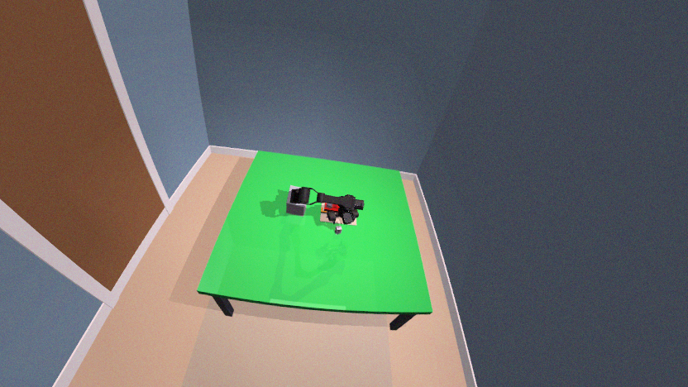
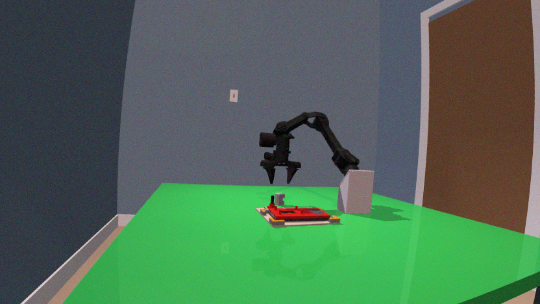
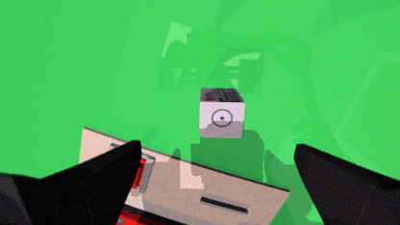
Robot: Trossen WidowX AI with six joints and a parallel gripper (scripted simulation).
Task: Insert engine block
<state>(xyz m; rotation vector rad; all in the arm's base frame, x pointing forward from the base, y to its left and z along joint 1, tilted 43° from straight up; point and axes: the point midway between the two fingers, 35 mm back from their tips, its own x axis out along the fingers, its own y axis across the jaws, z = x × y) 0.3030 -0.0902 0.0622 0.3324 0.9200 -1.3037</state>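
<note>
Now: gripper tip 7 cm above the engine block and 1 cm past it.
</note>
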